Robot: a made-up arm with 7 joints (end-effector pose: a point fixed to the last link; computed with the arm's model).
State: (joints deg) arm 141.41 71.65 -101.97 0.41 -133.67 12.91 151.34
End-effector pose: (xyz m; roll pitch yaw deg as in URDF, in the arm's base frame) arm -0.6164 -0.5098 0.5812 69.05 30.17 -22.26
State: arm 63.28 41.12 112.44 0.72 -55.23 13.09 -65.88
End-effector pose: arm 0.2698 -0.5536 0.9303 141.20 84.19 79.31
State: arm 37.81 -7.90 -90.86 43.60 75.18 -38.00 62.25
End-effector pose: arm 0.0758 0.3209 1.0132 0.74 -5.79 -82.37
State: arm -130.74 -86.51 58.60 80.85 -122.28 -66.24 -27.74
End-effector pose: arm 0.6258 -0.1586 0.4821 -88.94 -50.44 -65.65
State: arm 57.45 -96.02 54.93 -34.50 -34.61 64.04 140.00
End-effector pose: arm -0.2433 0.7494 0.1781 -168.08 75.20 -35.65
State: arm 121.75 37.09 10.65 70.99 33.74 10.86 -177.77
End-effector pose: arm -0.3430 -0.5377 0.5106 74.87 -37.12 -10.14
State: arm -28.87 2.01 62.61 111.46 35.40 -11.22 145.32
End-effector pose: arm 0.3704 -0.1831 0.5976 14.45 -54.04 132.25
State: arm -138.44 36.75 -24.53 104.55 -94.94 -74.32 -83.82
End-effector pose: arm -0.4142 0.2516 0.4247 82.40 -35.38 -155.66
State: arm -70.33 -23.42 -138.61 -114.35 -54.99 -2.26 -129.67
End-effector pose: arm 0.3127 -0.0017 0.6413 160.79 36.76 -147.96
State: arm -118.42 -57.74 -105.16 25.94 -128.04 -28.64 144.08
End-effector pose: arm 0.1968 -0.7050 0.7248 -87.87 28.08 111.09
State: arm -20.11 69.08 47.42 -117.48 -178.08 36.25 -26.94
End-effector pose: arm 0.0810 0.2319 0.6255 106.53 22.56 -36.06
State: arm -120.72 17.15 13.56 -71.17 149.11 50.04 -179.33
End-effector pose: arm 0.1052 -0.1946 0.9717 -32.63 -50.23 144.19
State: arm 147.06 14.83 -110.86 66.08 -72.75 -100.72 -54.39
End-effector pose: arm 0.1149 -0.2871 0.9444 18.84 -42.68 14.16
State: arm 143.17 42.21 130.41 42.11 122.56 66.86 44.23
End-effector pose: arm -0.3212 -0.0791 0.9994 -71.72 58.95 -151.23
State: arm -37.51 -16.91 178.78 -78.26 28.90 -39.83 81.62
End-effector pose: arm 0.2129 0.0670 0.9169 105.71 17.10 163.54
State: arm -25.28 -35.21 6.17 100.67 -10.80 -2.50 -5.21
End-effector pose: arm 0.1321 0.0336 0.8365 155.66 70.28 -169.54
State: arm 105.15 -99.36 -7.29 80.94 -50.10 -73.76 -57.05
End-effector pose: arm 0.2260 0.5786 0.5585 -75.58 -13.28 -21.58
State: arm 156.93 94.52 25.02 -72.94 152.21 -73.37 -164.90
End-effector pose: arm -0.5271 -0.3752 0.5409 -149.04 18.00 78.97
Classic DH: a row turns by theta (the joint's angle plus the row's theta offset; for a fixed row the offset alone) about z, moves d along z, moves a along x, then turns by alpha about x. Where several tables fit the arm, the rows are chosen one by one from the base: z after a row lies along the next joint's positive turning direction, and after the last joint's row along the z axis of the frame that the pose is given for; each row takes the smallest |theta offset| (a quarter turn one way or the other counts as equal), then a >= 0, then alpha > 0; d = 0 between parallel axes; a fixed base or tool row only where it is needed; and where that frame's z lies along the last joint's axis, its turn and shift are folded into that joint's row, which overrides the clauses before.
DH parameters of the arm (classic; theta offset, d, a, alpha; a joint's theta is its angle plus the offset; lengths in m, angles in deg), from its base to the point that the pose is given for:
base (fixed): -18.9 0 0.0315 180
joint 1: -18.9 -0.3117 -0.0028 90
joint 2: 0 -0.0057 -0.0103 -90
joint 3: 0 -0.4547 0.0076 90
joint 4: 0 0.0095 0.0118 -90
joint 5: 0 -0.3389 0.0081 90
joint 6: 0 0.0379 -0.0047 -90
joint 7: 86.63 -0.0576 0.0053 131.97
tool (fixed): 76.35 0.014 0 0

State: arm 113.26 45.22 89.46 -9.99 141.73 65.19 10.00
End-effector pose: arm -0.1087 -0.5176 0.9302 90.79 68.99 113.93
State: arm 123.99 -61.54 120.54 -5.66 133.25 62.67 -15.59
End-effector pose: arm 0.4960 0.5713 0.6578 -131.97 22.95 -148.89
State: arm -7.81 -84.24 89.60 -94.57 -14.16 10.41 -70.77
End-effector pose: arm -0.4607 0.3180 0.4034 6.20 -39.03 -91.20
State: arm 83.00 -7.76 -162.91 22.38 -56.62 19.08 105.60
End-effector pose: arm -0.0031 0.2769 1.1114 -70.17 32.58 -19.13
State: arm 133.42 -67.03 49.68 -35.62 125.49 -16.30 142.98
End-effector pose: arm 0.6769 0.4732 0.5192 -47.26 -23.40 -140.07
